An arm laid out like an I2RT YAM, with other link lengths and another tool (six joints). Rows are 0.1 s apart.
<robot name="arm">
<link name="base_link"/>
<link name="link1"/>
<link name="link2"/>
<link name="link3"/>
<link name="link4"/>
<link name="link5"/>
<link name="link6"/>
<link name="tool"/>
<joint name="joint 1" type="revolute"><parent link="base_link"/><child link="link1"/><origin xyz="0 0 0.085" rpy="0 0 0"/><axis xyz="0 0 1"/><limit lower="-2.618" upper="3.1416"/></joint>
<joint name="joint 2" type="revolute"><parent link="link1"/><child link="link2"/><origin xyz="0.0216 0.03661 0.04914" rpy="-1.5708 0 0"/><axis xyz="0 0 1"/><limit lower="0" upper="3.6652"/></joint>
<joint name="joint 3" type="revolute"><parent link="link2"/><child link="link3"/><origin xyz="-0.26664 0 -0.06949" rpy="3.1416 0 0"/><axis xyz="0 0 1"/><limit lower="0" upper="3.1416"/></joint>
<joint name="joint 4" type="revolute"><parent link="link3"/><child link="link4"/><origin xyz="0.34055 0.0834 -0.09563" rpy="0 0 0"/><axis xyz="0 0 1"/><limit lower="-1.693" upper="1.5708"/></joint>
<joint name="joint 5" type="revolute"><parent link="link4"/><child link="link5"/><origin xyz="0.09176 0.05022 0.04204" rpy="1.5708 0 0"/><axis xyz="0 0 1"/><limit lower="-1.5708" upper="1.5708"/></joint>
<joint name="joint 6" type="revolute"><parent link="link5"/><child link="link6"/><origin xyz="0.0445 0 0.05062" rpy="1.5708 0 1.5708"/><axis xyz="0 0 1"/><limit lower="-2.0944" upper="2.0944"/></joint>
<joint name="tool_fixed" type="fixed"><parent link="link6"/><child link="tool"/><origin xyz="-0.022 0.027 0.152" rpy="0 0.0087 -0.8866"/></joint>
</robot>
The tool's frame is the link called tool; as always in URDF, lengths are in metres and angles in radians.
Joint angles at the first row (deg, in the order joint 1, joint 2, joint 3, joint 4, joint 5, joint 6):
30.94, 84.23, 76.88, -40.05, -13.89, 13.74
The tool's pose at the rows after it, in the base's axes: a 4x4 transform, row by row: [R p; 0 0 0 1], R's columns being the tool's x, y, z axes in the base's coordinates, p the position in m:
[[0.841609 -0.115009 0.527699 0.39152], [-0.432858 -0.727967 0.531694 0.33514], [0.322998 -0.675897 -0.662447 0.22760], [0 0 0 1]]
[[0.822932 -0.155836 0.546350 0.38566], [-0.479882 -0.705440 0.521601 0.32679], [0.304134 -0.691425 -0.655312 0.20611], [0 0 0 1]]
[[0.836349 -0.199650 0.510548 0.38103], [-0.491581 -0.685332 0.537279 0.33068], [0.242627 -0.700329 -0.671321 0.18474], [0 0 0 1]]
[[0.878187 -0.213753 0.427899 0.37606], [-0.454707 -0.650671 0.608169 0.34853], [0.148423 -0.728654 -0.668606 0.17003], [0 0 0 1]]
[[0.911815 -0.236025 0.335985 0.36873], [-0.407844 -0.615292 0.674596 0.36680], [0.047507 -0.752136 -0.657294 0.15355], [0 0 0 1]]
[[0.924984 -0.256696 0.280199 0.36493], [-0.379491 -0.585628 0.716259 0.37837], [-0.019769 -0.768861 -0.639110 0.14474], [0 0 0 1]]
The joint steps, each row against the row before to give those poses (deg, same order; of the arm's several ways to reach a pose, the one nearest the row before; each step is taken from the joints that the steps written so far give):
-0.02, -5.82, -6.25, 5.16, 2.82, 1.88
-0.27, -3.39, -6.80, 4.13, 0.85, 2.77
-0.17, 0.90, -2.31, 1.61, -1.99, 2.36
-0.28, 3.52, 0.15, 1.97, -6.31, 1.38
0.00, 3.91, 0.07, 2.32, -6.39, 1.57
0.00, 2.56, -0.01, 2.10, -4.11, 1.56

